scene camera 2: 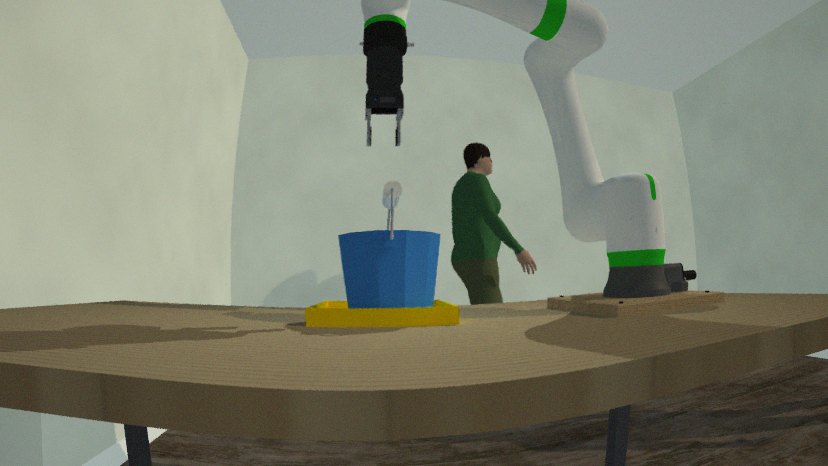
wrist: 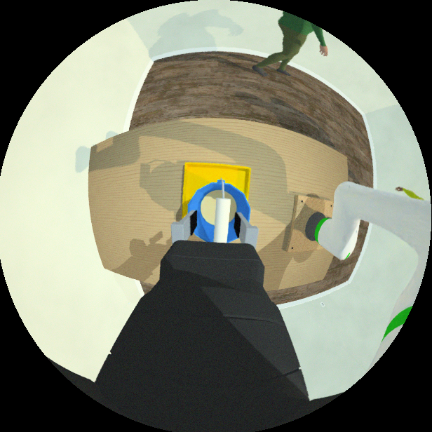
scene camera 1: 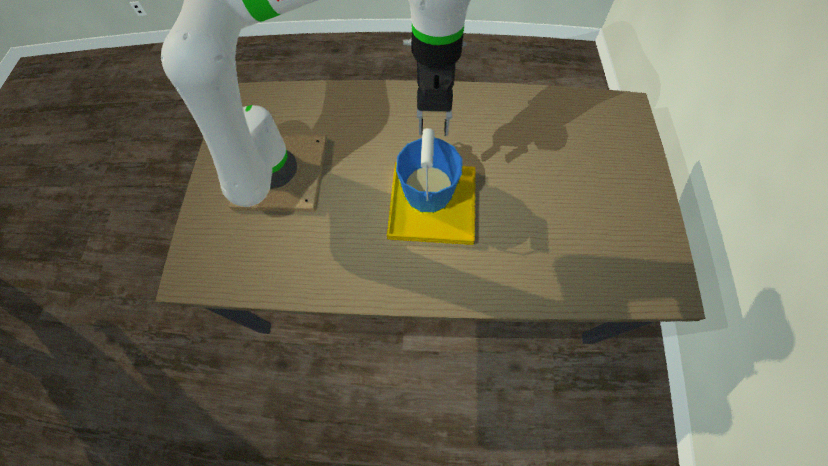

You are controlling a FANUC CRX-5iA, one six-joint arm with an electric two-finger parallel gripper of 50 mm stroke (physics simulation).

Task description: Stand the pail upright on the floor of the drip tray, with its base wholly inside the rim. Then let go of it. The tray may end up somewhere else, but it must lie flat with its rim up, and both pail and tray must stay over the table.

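Frame: origin at the arm's base, x up, y right, z ahead, level; metres.
Seen in the pictures: gripper, fingertip midpoint: [scene camera 2: 383,144] [scene camera 1: 433,131]; arm's base, link origin: [scene camera 2: 636,294] [scene camera 1: 274,169].
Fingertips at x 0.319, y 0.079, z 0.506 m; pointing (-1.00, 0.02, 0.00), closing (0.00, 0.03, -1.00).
Offsets run from my fingertips to a thing's middle. Level surfaces: height alone.
A blue pail [scene camera 1: 429,199] [scene camera 2: 390,272] [wrist: 200,196] stands upright at the back part of the yellow drip tray @[dx -0.326, dy +0.008, dz +0.007 m] [scene camera 1: 431,230] [scene camera 2: 382,316] [wrist: 217,171]. Its base shows behind the near wall in scene camera 2; the back rim is partly hidden by the pail in scene camera 1. Its white handle grip @[dx -0.112, dy -0.034, dz -0.014 m] [scene camera 1: 427,148] [scene camera 2: 392,190] [wrist: 222,220] stands raised above the opening. The tray lies flat on the table, rim up. My gripper [scene camera 1: 434,126] [scene camera 2: 383,136] [wrist: 215,218] is open and empty, pointing down, clear above the handle grip.
The wooden table @[dx -0.341 m] [scene camera 1: 591,202] [scene camera 2: 231,370] [wrist: 125,200] carries the tray. My arm's base stands on a wooden board [scene camera 1: 315,173] [scene camera 2: 625,306] [wrist: 296,210], left of the tray in scene camera 1. A person [scene camera 2: 478,231] [wrist: 292,40] in green stands beyond the table.
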